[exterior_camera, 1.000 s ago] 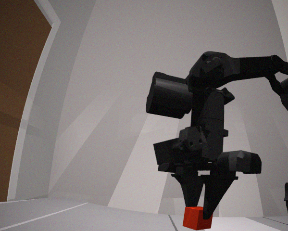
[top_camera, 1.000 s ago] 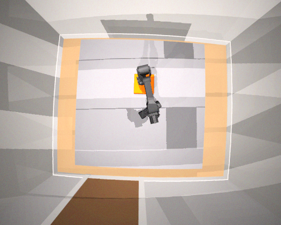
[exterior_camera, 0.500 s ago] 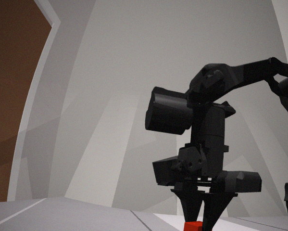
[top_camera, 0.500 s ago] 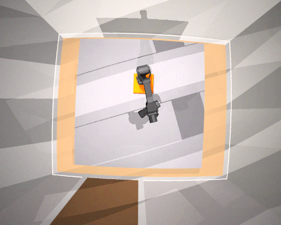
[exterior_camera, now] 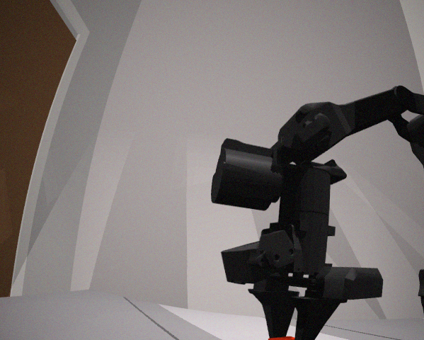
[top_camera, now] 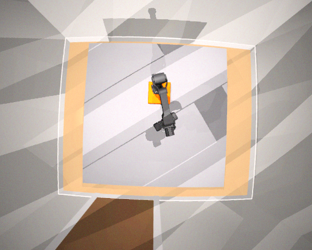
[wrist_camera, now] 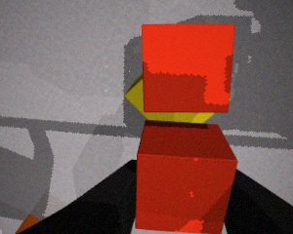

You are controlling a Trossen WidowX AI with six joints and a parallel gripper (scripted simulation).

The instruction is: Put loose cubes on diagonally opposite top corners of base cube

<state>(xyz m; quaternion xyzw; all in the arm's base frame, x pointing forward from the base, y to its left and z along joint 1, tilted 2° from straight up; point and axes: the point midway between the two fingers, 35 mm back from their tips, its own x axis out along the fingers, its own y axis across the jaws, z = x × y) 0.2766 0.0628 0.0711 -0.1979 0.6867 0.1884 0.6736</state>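
Right now my gripper tip is 20 mm short of the yellow base cube, 10 mm to the right of it and 60 mm above it.
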